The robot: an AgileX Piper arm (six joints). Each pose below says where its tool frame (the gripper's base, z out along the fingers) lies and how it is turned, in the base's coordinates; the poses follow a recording.
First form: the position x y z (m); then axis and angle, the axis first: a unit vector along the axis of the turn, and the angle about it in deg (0 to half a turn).
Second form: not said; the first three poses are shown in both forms.
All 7 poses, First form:
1: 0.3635 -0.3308 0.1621 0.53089 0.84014 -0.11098 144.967
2: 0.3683 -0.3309 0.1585 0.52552 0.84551 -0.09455 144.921
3: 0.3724 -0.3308 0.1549 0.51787 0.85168 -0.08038 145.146
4: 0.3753 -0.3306 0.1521 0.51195 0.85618 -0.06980 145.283
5: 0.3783 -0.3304 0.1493 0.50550 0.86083 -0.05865 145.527
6: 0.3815 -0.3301 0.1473 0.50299 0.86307 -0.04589 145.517
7: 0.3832 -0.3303 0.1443 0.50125 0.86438 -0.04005 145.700
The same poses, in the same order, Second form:
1:
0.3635 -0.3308 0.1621
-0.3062 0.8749 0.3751
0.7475 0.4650 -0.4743
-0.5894 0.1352 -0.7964

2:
0.3683 -0.3309 0.1585
-0.3162 0.8623 0.3956
0.7536 0.4816 -0.4474
-0.5763 0.1567 -0.8021

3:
0.3724 -0.3308 0.1549
-0.3323 0.8489 0.4109
0.7571 0.5000 -0.4206
-0.5625 0.1713 -0.8088

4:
0.3753 -0.3306 0.1521
-0.3445 0.8384 0.4225
0.7589 0.5136 -0.4004
-0.5527 0.1827 -0.8131

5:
0.3783 -0.3304 0.1493
-0.3582 0.8271 0.4332
0.7607 0.5275 -0.3782
-0.5413 0.1940 -0.8181

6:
0.3815 -0.3301 0.1473
-0.3627 0.8179 0.4465
0.7660 0.5346 -0.3570
-0.5307 0.2125 -0.8205

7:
0.3832 -0.3303 0.1443
-0.3673 0.8138 0.4504
0.7686 0.5383 -0.3457
-0.5238 0.2193 -0.8232

